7 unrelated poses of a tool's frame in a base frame.
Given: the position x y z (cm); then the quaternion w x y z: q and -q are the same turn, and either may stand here.
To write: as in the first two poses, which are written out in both.
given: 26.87 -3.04 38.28 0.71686 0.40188 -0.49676 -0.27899
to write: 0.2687 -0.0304 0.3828 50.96 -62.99 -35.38
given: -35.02 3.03 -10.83 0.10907 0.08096 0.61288 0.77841
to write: -0.3502 0.0303 -0.1083 13.64 103.26 131.15
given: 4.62 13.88 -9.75 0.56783 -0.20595 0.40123 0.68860
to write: 0.0462 0.1388 -0.0975 -27.72 54.01 92.69
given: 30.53 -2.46 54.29 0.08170 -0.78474 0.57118 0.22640
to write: 0.3053 -0.0246 0.5429 -134.35 97.79 38.76
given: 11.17 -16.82 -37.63 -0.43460 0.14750 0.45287 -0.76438
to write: 0.1117 -0.1682 -0.3763 -21.04 -64.61 109.04
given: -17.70 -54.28 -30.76 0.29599 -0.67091 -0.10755 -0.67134
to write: -0.1770 -0.5428 -0.3076 -102.24 -16.39 -102.31
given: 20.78 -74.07 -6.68 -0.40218 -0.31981 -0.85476 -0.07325
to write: 0.2078 -0.7407 -0.0668 46.31 123.77 10.61
